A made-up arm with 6 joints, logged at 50 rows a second.
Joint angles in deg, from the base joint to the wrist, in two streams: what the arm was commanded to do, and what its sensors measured. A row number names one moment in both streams.
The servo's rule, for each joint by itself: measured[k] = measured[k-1] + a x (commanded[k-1-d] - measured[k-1]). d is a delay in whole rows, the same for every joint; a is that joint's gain. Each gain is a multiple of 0.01, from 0.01 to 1. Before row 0 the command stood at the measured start. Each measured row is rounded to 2 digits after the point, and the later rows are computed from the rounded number. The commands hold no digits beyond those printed.
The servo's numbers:
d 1
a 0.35 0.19 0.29 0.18 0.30 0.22
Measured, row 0: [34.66, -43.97, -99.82, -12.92, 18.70, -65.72]
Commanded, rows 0 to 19: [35.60, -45.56, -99.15, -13.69, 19.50, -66.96]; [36.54, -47.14, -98.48, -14.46, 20.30, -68.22]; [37.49, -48.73, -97.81, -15.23, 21.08, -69.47]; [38.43, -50.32, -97.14, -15.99, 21.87, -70.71]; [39.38, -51.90, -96.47, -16.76, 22.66, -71.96]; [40.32, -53.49, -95.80, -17.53, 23.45, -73.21]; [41.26, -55.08, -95.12, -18.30, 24.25, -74.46]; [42.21, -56.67, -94.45, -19.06, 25.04, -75.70]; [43.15, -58.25, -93.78, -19.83, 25.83, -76.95]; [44.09, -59.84, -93.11, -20.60, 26.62, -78.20]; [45.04, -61.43, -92.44, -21.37, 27.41, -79.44]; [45.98, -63.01, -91.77, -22.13, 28.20, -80.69]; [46.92, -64.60, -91.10, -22.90, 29.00, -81.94]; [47.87, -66.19, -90.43, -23.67, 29.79, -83.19]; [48.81, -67.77, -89.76, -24.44, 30.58, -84.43]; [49.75, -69.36, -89.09, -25.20, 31.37, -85.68]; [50.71, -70.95, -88.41, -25.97, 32.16, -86.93]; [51.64, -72.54, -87.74, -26.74, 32.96, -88.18]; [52.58, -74.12, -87.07, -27.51, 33.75, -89.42]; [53.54, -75.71, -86.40, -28.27, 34.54, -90.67]
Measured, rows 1 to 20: [34.66, -43.97, -99.82, -12.92, 18.70, -65.72]; [34.99, -44.27, -99.63, -13.06, 18.94, -65.99]; [35.53, -44.82, -99.30, -13.31, 19.35, -66.48]; [36.22, -45.56, -98.87, -13.66, 19.87, -67.14]; [36.99, -46.46, -98.37, -14.08, 20.47, -67.93]; [37.83, -47.49, -97.82, -14.56, 21.13, -68.82]; [38.70, -48.63, -97.23, -15.09, 21.83, -69.79]; [39.60, -49.86, -96.62, -15.67, 22.56, -70.82]; [40.51, -51.15, -95.99, -16.28, 23.30, -71.89]; [41.43, -52.50, -95.35, -16.92, 24.06, -73.00]; [42.36, -53.89, -94.70, -17.58, 24.83, -74.14]; [43.30, -55.32, -94.04, -18.26, 25.60, -75.31]; [44.24, -56.78, -93.38, -18.96, 26.38, -76.49]; [45.18, -58.27, -92.72, -19.67, 27.17, -77.69]; [46.12, -59.77, -92.06, -20.39, 27.96, -78.90]; [47.06, -61.29, -91.39, -21.12, 28.75, -80.12]; [48.00, -62.82, -90.72, -21.85, 29.54, -81.34]; [48.95, -64.36, -90.05, -22.59, 30.33, -82.57]; [49.89, -65.91, -89.38, -23.34, 31.12, -83.80]; [50.83, -67.47, -88.71, -24.09, 31.91, -85.04]
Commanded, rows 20 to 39: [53.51, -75.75, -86.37, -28.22, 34.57, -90.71]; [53.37, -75.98, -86.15, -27.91, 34.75, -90.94]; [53.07, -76.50, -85.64, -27.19, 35.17, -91.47]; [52.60, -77.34, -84.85, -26.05, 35.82, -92.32]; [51.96, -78.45, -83.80, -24.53, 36.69, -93.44]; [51.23, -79.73, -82.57, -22.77, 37.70, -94.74]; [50.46, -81.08, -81.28, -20.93, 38.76, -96.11]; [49.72, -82.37, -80.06, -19.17, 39.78, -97.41]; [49.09, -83.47, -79.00, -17.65, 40.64, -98.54]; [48.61, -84.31, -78.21, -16.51, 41.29, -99.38]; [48.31, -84.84, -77.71, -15.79, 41.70, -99.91]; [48.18, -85.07, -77.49, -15.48, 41.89, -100.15]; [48.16, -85.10, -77.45, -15.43, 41.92, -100.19]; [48.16, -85.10, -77.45, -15.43, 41.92, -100.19]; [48.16, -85.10, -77.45, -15.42, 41.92, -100.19]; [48.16, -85.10, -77.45, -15.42, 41.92, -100.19]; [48.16, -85.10, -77.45, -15.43, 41.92, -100.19]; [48.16, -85.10, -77.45, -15.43, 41.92, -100.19]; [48.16, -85.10, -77.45, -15.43, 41.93, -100.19]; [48.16, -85.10, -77.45, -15.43, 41.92, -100.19]
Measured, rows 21 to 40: [51.78, -69.04, -88.04, -24.84, 32.70, -86.28]; [52.39, -70.31, -87.56, -25.45, 33.26, -87.25]; [52.73, -71.39, -87.15, -25.89, 33.71, -88.06]; [52.85, -72.36, -86.71, -26.12, 34.15, -88.81]; [52.76, -73.31, -86.17, -26.11, 34.65, -89.58]; [52.48, -74.29, -85.48, -25.83, 35.26, -90.43]; [52.04, -75.32, -84.64, -25.28, 35.99, -91.38]; [51.49, -76.41, -83.67, -24.50, 36.82, -92.42]; [50.87, -77.54, -82.62, -23.54, 37.71, -93.52]; [50.25, -78.67, -81.57, -22.48, 38.59, -94.62]; [49.68, -79.74, -80.60, -21.41, 39.40, -95.67]; [49.20, -80.71, -79.76, -20.40, 40.09, -96.60]; [48.84, -81.54, -79.10, -19.51, 40.63, -97.38]; [48.60, -82.22, -78.62, -18.78, 41.02, -98.00]; [48.45, -82.77, -78.28, -18.18, 41.29, -98.48]; [48.35, -83.21, -78.04, -17.68, 41.48, -98.86]; [48.28, -83.57, -77.87, -17.27, 41.61, -99.15]; [48.24, -83.86, -77.75, -16.94, 41.70, -99.38]; [48.21, -84.10, -77.66, -16.67, 41.77, -99.56]; [48.19, -84.29, -77.60, -16.45, 41.82, -99.70]
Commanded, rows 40 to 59: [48.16, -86.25, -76.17, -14.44, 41.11, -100.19]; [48.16, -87.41, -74.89, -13.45, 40.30, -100.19]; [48.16, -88.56, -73.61, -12.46, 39.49, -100.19]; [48.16, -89.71, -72.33, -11.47, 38.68, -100.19]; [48.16, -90.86, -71.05, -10.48, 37.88, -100.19]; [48.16, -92.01, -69.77, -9.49, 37.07, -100.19]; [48.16, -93.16, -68.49, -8.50, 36.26, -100.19]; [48.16, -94.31, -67.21, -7.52, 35.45, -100.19]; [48.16, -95.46, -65.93, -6.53, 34.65, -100.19]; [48.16, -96.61, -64.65, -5.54, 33.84, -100.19]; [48.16, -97.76, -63.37, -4.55, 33.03, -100.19]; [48.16, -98.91, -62.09, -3.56, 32.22, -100.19]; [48.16, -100.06, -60.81, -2.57, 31.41, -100.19]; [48.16, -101.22, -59.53, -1.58, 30.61, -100.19]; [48.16, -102.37, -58.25, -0.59, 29.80, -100.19]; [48.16, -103.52, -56.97, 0.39, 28.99, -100.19]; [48.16, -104.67, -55.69, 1.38, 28.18, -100.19]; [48.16, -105.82, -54.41, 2.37, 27.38, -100.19]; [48.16, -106.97, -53.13, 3.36, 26.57, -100.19]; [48.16, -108.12, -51.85, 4.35, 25.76, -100.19]
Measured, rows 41 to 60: [48.18, -84.44, -77.56, -16.27, 41.85, -99.81]; [48.17, -84.78, -77.16, -15.94, 41.63, -99.89]; [48.17, -85.28, -76.50, -15.49, 41.23, -99.96]; [48.17, -85.90, -75.66, -14.94, 40.71, -100.01]; [48.17, -86.62, -74.69, -14.32, 40.10, -100.05]; [48.17, -87.43, -73.63, -13.63, 39.43, -100.08]; [48.17, -88.30, -72.51, -12.88, 38.72, -100.10]; [48.17, -89.22, -71.34, -12.09, 37.98, -100.12]; [48.17, -90.19, -70.14, -11.27, 37.22, -100.14]; [48.17, -91.19, -68.92, -10.42, 36.45, -100.15]; [48.17, -92.22, -67.68, -9.54, 35.67, -100.16]; [48.17, -93.27, -66.43, -8.64, 34.88, -100.17]; [48.17, -94.34, -65.17, -7.73, 34.08, -100.17]; [48.17, -95.43, -63.91, -6.80, 33.28, -100.17]; [48.17, -96.53, -62.64, -5.86, 32.48, -100.17]; [48.17, -97.64, -61.37, -4.91, 31.68, -100.17]; [48.17, -98.76, -60.09, -3.96, 30.87, -100.17]; [48.17, -99.88, -58.81, -3.00, 30.06, -100.17]; [48.17, -101.01, -57.53, -2.03, 29.26, -100.17]; [48.17, -102.14, -56.25, -1.06, 28.45, -100.17]
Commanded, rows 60 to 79: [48.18, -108.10, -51.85, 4.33, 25.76, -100.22]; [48.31, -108.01, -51.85, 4.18, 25.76, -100.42]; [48.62, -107.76, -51.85, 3.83, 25.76, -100.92]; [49.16, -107.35, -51.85, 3.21, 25.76, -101.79]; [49.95, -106.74, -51.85, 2.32, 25.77, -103.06]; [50.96, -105.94, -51.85, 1.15, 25.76, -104.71]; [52.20, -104.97, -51.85, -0.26, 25.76, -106.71]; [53.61, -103.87, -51.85, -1.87, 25.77, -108.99]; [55.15, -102.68, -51.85, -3.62, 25.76, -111.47]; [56.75, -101.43, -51.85, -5.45, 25.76, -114.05]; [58.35, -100.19, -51.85, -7.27, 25.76, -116.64]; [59.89, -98.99, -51.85, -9.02, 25.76, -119.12]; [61.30, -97.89, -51.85, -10.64, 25.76, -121.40]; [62.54, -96.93, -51.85, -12.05, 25.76, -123.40]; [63.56, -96.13, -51.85, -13.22, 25.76, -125.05]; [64.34, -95.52, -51.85, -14.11, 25.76, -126.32]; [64.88, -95.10, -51.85, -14.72, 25.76, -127.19]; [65.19, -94.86, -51.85, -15.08, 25.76, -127.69]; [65.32, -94.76, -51.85, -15.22, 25.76, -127.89]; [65.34, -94.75, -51.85, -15.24, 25.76, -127.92]
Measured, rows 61 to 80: [48.17, -103.28, -54.97, -0.09, 27.64, -100.17]; [48.17, -104.20, -54.07, 0.71, 27.08, -100.18]; [48.22, -104.92, -53.43, 1.33, 26.68, -100.23]; [48.36, -105.46, -52.97, 1.78, 26.40, -100.38]; [48.64, -105.82, -52.65, 2.04, 26.21, -100.69]; [49.10, -105.99, -52.42, 2.09, 26.08, -101.21]; [49.75, -105.98, -52.25, 1.92, 25.98, -101.98]; [50.61, -105.79, -52.13, 1.53, 25.91, -103.02]; [51.66, -105.43, -52.05, 0.92, 25.87, -104.33]; [52.88, -104.91, -51.99, 0.10, 25.84, -105.90]; [54.23, -104.25, -51.95, -0.90, 25.82, -107.69]; [55.67, -103.48, -51.92, -2.05, 25.80, -109.66]; [57.15, -102.63, -51.90, -3.30, 25.79, -111.74]; [58.60, -101.73, -51.89, -4.62, 25.78, -113.87]; [59.98, -100.82, -51.88, -5.96, 25.77, -115.97]; [61.23, -99.93, -51.87, -7.27, 25.77, -117.97]; [62.32, -99.09, -51.86, -8.50, 25.77, -119.81]; [63.22, -98.33, -51.86, -9.62, 25.77, -121.43]; [63.91, -97.67, -51.86, -10.60, 25.77, -122.81]; [64.40, -97.12, -51.86, -11.43, 25.77, -123.93]
